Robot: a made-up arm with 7 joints.
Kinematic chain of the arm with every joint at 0, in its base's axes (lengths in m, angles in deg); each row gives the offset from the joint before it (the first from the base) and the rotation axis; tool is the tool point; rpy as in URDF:
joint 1: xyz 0 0 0.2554 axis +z
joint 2: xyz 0 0 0 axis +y
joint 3: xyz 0 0 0.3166 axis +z
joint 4: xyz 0.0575 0 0 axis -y
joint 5: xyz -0.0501 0 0.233 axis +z
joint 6: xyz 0 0 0 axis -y
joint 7: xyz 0.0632 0 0 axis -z
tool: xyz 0 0 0 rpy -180 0 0
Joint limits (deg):
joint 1: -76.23..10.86
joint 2: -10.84..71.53
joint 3: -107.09..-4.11
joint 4: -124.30..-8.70
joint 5: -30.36..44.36
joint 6: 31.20..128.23
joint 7: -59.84..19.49
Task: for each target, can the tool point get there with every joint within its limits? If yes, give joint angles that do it. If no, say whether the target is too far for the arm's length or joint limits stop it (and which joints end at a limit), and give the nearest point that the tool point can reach.
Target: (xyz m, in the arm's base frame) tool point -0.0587 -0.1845 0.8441
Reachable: yes | joints -44.72 6.77 -84.15 -34.43 -2.01 100.70 -43.12
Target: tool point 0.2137 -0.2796 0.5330
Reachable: yes | joints -0.96 4.50 -52.77 -96.86 -15.71 49.99 -9.91
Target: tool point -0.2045 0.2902 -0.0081
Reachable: no: joint limits stop it (at a limit: joint 1, joint 2, joint 3, joint 4, joint 5, joint 6) | nearest point -0.2841 0.0726 0.4017 | short by 0.471 m
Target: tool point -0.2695 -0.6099 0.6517
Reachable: no: too far | nearest point -0.1641 -0.4751 0.5723 | short by 0.189 m
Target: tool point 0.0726 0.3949 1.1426
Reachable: no: too far | nearest point -0.0485 0.1391 0.8462 | short by 0.410 m
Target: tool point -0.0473 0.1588 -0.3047
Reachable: no: joint limits stop it (at a limit: joint 1, joint 2, joint 3, joint 4) | nearest point 0.2590 0.0522 0.0193 | short by 0.458 m
